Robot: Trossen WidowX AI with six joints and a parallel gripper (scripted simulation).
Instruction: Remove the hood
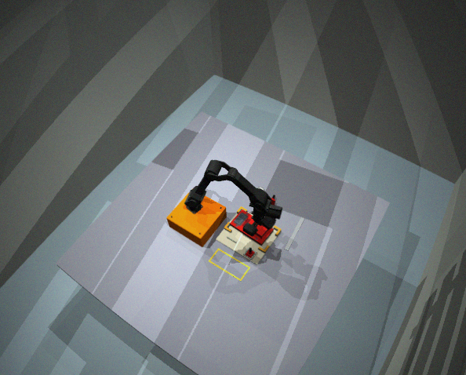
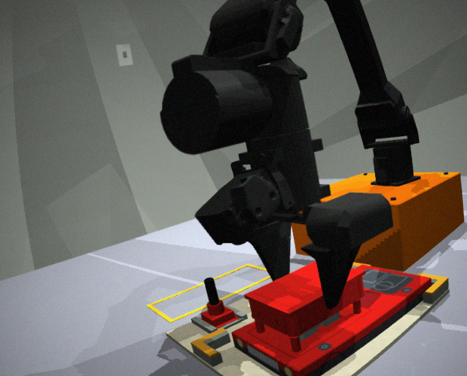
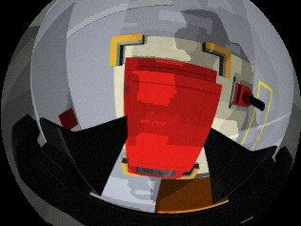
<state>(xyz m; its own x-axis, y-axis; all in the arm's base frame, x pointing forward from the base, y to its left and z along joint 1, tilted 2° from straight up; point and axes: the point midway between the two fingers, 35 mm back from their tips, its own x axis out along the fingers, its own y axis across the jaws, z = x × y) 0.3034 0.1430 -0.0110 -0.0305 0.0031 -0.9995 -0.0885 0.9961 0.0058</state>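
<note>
My gripper tip is now 30 mm above the grey engine block and 10 mm to the right of it. The rest, counted from my gripper tip: grey strip (150 mm ahead, 120 mm to the left, 50 mm below); hood (10 mm above).
</note>
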